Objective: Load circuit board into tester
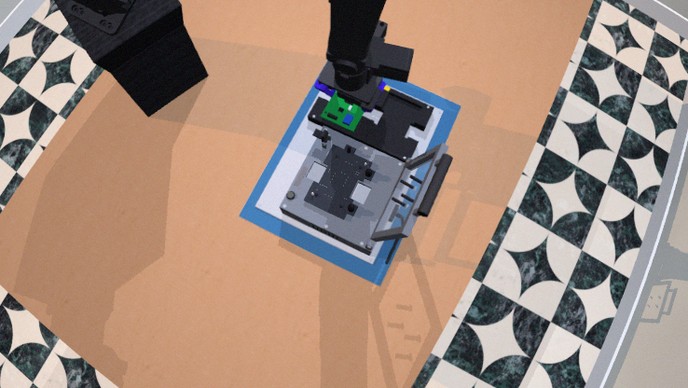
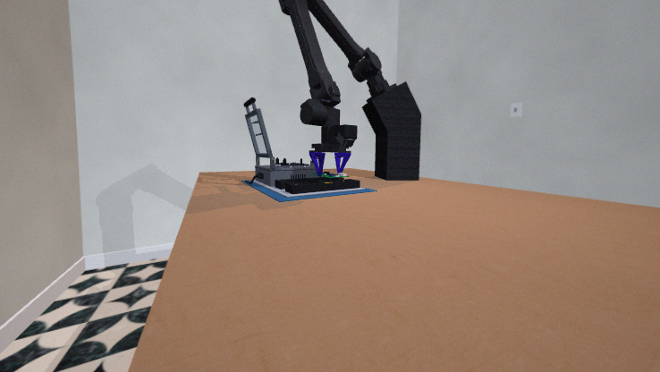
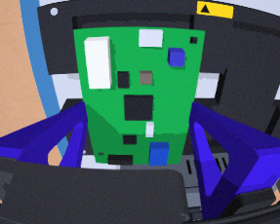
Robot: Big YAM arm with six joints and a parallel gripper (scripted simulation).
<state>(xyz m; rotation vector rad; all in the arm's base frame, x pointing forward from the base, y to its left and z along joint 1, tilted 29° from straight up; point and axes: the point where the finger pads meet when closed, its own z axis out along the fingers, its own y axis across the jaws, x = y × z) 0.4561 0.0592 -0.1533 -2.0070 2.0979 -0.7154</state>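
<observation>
The dark latch hook is 110 mm to the right of my hand, 40 mm above it and 10 mm behind it. Round my hand: black plate (160 mm to the right, 50 mm ahead, 30 mm above); green circuit board (right at my hand); tester (130 mm to the right, 80 mm ahead, 70 mm above).
</observation>
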